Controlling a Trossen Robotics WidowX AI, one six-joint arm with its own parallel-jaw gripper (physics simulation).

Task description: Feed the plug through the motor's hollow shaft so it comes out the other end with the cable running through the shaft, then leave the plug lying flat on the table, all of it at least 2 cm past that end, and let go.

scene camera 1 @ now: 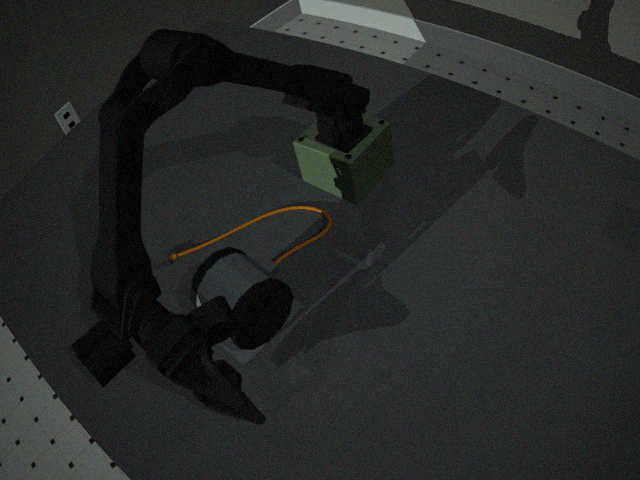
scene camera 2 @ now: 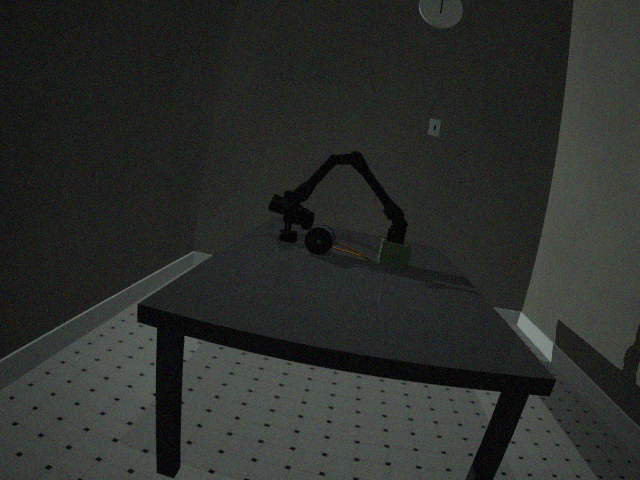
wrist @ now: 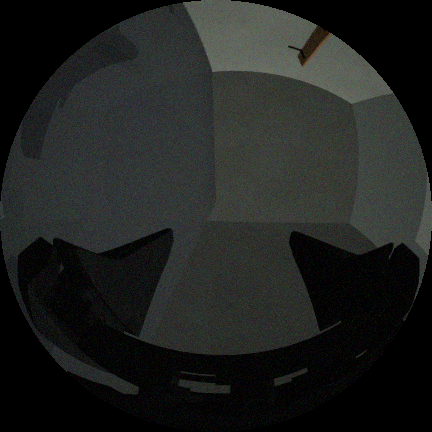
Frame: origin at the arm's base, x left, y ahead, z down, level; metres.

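Where they show: gripper, fingertip midpoint: (scene camera 1: 254, 414) (scene camera 2: 285, 221) (wrist: 233, 236); arm's base, link origin: (scene camera 1: 343, 134) (scene camera 2: 395, 242).
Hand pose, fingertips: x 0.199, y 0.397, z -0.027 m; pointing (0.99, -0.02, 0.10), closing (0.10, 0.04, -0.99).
Note:
Each offset is from my fingertips to the top centre of the thing. "pt": to the spot under its first point. Level surfaces: height alone.
The motor @[dx -0.154, dy -0.116, dz +0.015 m] (scene camera 1: 235, 281) (scene camera 2: 318, 241) is a grey cylinder with black ends, lying on the table on a pale base. An orange cable (scene camera 1: 248, 223) (scene camera 2: 350, 250) lies in a loop beside it. A small orange knob @[pt dx -0.328, dy -0.110, dz +0.107 m] (scene camera 1: 173, 256) is at its far left end. The other end stops close beside the motor's body. I cannot tell which end bears the plug. No cable shows at the motor's near black face. My gripper (scene camera 1: 247, 379) (scene camera 2: 298, 227) (wrist: 233, 236) is open and empty, beside the motor, tilted sideways. The motor and cable do not show in the wrist view.
A green box (scene camera 1: 317, 165) (scene camera 2: 394, 254) stands under the arm's base, beyond the cable loop. The arm arches over the table @[dz +0.117 m] (scene camera 1: 465, 335) (scene camera 2: 330, 304). Its shadows fall across the table. The table's edge with tiled floor beyond is at lower left in scene camera 1.

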